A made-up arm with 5 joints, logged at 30 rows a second.
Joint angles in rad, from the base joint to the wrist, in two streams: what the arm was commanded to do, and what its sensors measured. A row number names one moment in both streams.
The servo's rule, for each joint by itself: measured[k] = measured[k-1] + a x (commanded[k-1-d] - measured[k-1]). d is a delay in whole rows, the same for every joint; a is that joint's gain. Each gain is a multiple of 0.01, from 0.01 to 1. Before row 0 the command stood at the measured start. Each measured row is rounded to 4 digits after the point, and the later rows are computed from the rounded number. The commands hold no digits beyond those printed.
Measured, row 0:
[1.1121, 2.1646, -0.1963, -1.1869, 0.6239]
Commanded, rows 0 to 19:
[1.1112, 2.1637, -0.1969, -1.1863, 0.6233]
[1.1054, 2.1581, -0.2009, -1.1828, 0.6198]
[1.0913, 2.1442, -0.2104, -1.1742, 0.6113]
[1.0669, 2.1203, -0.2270, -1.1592, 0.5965]
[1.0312, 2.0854, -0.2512, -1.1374, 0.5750]
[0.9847, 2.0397, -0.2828, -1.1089, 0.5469]
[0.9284, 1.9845, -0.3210, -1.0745, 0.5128]
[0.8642, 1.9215, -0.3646, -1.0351, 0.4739]
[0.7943, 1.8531, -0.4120, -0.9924, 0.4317]
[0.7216, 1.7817, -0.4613, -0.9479, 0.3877]
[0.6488, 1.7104, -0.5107, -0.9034, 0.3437]
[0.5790, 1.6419, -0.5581, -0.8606, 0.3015]
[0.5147, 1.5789, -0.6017, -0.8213, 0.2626]
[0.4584, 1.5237, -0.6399, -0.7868, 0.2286]
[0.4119, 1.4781, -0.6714, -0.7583, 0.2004]
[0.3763, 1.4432, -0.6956, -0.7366, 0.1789]
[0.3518, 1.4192, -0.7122, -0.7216, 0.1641]
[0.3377, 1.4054, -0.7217, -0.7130, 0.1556]
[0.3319, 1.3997, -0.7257, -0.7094, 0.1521]
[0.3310, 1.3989, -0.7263, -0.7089, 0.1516]
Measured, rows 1 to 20:
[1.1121, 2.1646, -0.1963, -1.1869, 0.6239]
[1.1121, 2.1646, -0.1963, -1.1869, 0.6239]
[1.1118, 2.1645, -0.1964, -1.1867, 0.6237]
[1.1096, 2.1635, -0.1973, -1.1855, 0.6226]
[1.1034, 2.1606, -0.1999, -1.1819, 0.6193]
[1.0910, 2.1546, -0.2053, -1.1746, 0.6127]
[1.0707, 2.1442, -0.2145, -1.1627, 0.6018]
[1.0415, 2.1285, -0.2282, -1.1455, 0.5859]
[1.0030, 2.1069, -0.2468, -1.1228, 0.5647]
[0.9558, 2.0791, -0.2704, -1.0947, 0.5384]
[0.9009, 2.0452, -0.2987, -1.0620, 0.5075]
[0.8399, 2.0057, -0.3312, -1.0255, 0.4728]
[0.7749, 1.9614, -0.3671, -0.9864, 0.4354]
[0.7083, 1.9135, -0.4053, -0.9461, 0.3966]
[0.6425, 1.8633, -0.4446, -0.9062, 0.3577]
[0.5799, 1.8124, -0.4837, -0.8680, 0.3203]
[0.5228, 1.7623, -0.5212, -0.8329, 0.2855]
[0.4730, 1.7144, -0.5561, -0.8021, 0.2546]
[0.4318, 1.6701, -0.5873, -0.7763, 0.2284]
[0.3998, 1.6304, -0.6142, -0.7560, 0.2073]
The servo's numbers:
d 2
a 0.34 0.15 0.20 0.32 0.29

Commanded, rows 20 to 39:
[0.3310, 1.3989, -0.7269, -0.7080, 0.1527]
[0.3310, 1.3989, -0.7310, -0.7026, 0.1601]
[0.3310, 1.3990, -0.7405, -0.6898, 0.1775]
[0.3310, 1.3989, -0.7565, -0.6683, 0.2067]
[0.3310, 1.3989, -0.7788, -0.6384, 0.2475]
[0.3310, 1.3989, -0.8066, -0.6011, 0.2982]
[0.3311, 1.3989, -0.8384, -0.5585, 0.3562]
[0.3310, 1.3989, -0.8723, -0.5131, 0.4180]
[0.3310, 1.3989, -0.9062, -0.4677, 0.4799]
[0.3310, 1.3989, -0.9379, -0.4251, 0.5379]
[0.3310, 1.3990, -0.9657, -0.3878, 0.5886]
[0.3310, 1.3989, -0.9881, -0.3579, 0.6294]
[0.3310, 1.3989, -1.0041, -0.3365, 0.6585]
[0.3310, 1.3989, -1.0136, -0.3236, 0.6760]
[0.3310, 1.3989, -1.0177, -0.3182, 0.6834]
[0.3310, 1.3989, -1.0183, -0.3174, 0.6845]
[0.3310, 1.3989, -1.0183, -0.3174, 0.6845]
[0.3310, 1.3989, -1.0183, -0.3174, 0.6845]
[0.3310, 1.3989, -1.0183, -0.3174, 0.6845]
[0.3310, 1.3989, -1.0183, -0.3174, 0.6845]
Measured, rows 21 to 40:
[0.3767, 1.5958, -0.6365, -0.7411, 0.1913]
[0.3612, 1.5663, -0.6545, -0.7308, 0.1798]
[0.3509, 1.5412, -0.6690, -0.7235, 0.1719]
[0.3441, 1.5199, -0.6814, -0.7168, 0.1685]
[0.3396, 1.5018, -0.6932, -0.7082, 0.1711]
[0.3367, 1.4864, -0.7059, -0.6954, 0.1814]
[0.3348, 1.4733, -0.7205, -0.6772, 0.2006]
[0.3335, 1.4621, -0.7377, -0.6528, 0.2289]
[0.3327, 1.4526, -0.7578, -0.6226, 0.2658]
[0.3321, 1.4445, -0.7807, -0.5876, 0.3099]
[0.3317, 1.4377, -0.8058, -0.5492, 0.3592]
[0.3315, 1.4319, -0.8322, -0.5095, 0.4110]
[0.3313, 1.4270, -0.8589, -0.4706, 0.4625]
[0.3312, 1.4228, -0.8847, -0.4345, 0.5109]
[0.3311, 1.4192, -0.9086, -0.4031, 0.5537]
[0.3311, 1.4162, -0.9296, -0.3777, 0.5892]
[0.3311, 1.4136, -0.9472, -0.3587, 0.6165]
[0.3311, 1.4114, -0.9614, -0.3455, 0.6362]
[0.3311, 1.4095, -0.9728, -0.3365, 0.6502]
[0.3311, 1.4079, -0.9819, -0.3304, 0.6601]

